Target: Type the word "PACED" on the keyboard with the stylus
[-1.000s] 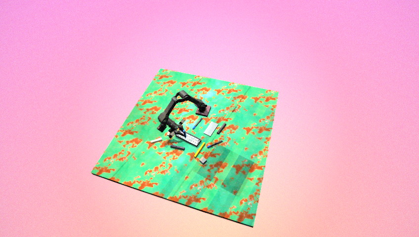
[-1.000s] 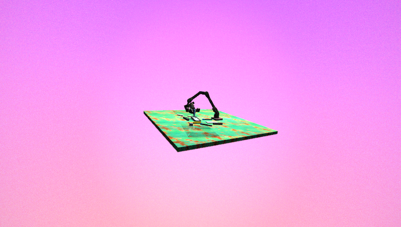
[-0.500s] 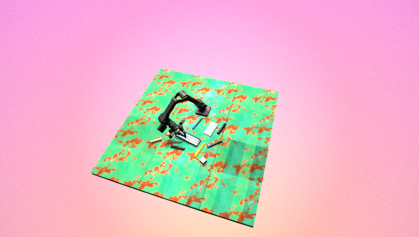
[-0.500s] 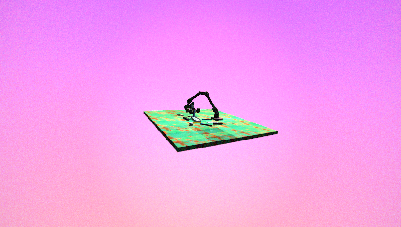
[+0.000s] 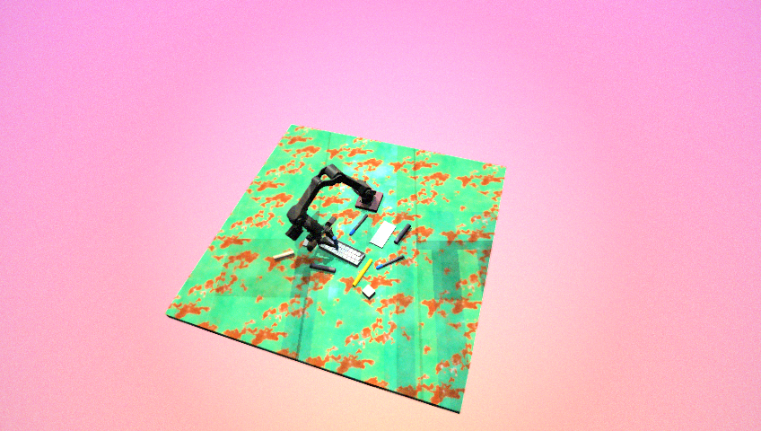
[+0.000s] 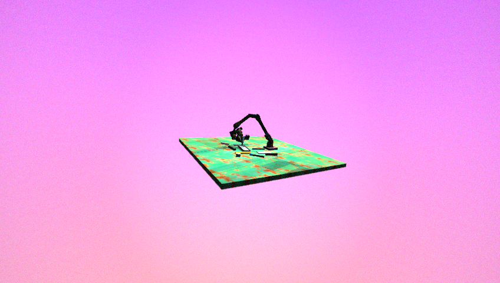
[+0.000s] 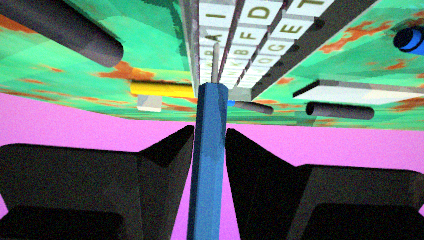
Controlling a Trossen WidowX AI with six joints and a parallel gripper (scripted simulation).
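Right now the yellow pencil is 40 mm ahead of my gripper tip, 150 mm to the left of it and 70 mm below it. Round my gripper tip: grey cube 120 mm ahead, 220 mm to the left, 60 mm below; blue stylus 10 mm below; pale stick 120 mm ahead, 220 mm to the right, 60 mm below.
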